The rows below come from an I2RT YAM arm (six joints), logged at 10 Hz.
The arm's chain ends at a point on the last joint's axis. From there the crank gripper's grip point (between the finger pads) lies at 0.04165 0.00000 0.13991 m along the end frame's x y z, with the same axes.
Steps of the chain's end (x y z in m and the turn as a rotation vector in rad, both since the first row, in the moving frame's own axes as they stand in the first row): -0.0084, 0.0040, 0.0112, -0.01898, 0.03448, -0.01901; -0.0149, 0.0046, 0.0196, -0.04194, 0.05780, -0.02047; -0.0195, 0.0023, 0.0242, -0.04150, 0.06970, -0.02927; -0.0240, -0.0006, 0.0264, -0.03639, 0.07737, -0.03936; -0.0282, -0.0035, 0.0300, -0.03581, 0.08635, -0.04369; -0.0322, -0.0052, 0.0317, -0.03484, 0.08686, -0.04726; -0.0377, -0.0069, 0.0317, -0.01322, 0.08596, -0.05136; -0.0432, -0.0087, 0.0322, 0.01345, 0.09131, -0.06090
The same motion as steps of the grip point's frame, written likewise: -0.0036, 0.0058, 0.0097, -0.01898, 0.03448, -0.01901; -0.0068, 0.0095, 0.0169, -0.04194, 0.05780, -0.02047; -0.0098, 0.0067, 0.0209, -0.04150, 0.06970, -0.02927; -0.0132, 0.0026, 0.0227, -0.03639, 0.07737, -0.03936; -0.0162, -0.0006, 0.0258, -0.03581, 0.08635, -0.04369; -0.0202, -0.0026, 0.0275, -0.03484, 0.08686, -0.04726; -0.0259, -0.0075, 0.0276, -0.01322, 0.08596, -0.05136; -0.0308, -0.0135, 0.0278, 0.01345, 0.09131, -0.06090
